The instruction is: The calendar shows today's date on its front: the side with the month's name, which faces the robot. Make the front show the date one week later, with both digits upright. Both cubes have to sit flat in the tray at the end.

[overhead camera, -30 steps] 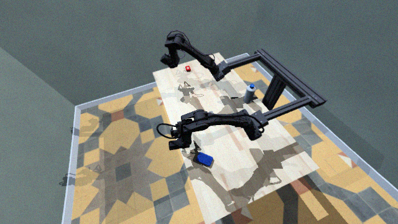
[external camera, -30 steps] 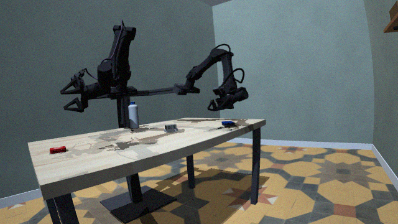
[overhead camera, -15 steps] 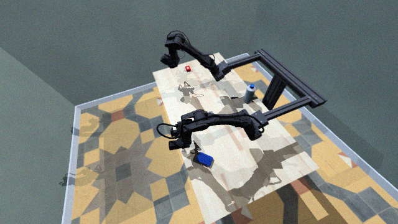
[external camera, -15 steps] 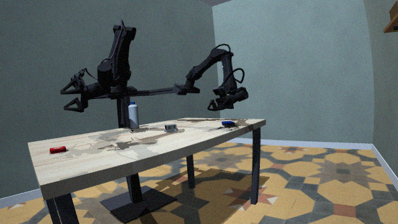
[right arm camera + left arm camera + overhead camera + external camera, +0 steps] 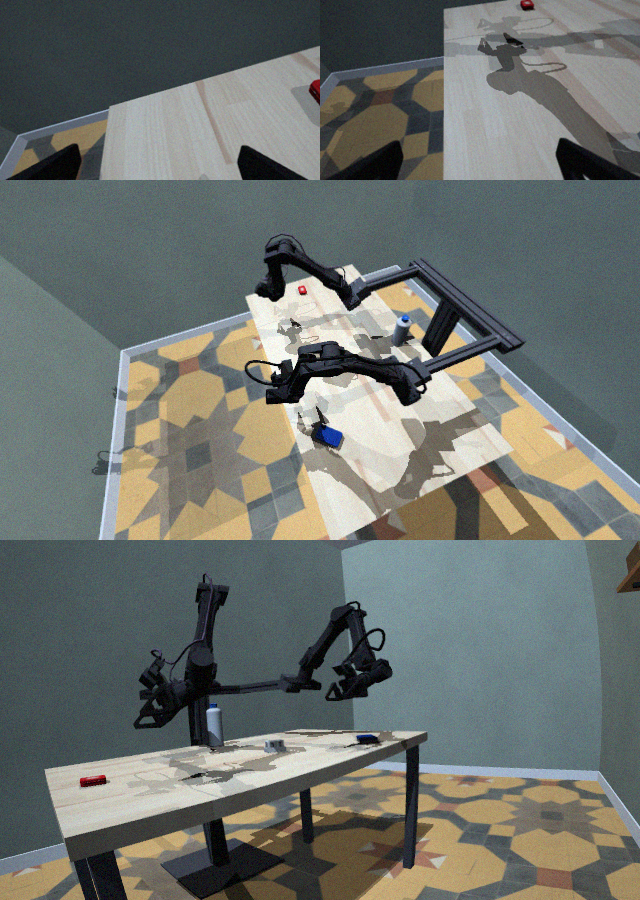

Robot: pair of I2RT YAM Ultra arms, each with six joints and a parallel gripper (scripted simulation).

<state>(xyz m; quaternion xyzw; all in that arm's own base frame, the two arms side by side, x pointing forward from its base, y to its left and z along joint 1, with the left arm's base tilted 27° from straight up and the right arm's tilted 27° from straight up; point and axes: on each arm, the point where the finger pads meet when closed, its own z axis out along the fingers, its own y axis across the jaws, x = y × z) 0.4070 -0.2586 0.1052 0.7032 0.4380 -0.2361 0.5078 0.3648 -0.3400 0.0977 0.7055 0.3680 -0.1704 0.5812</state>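
The calendar tray lies 240 mm behind my right hand, 590 mm to the left of it and 170 mm below it. Round my right hand: white bottle 630 mm behind, 540 mm to the left, 80 mm below; then red object 220 mm behind, 110 mm to the right, 160 mm below; then blue block 60 mm behind, 930 mm to the left, 160 mm below.
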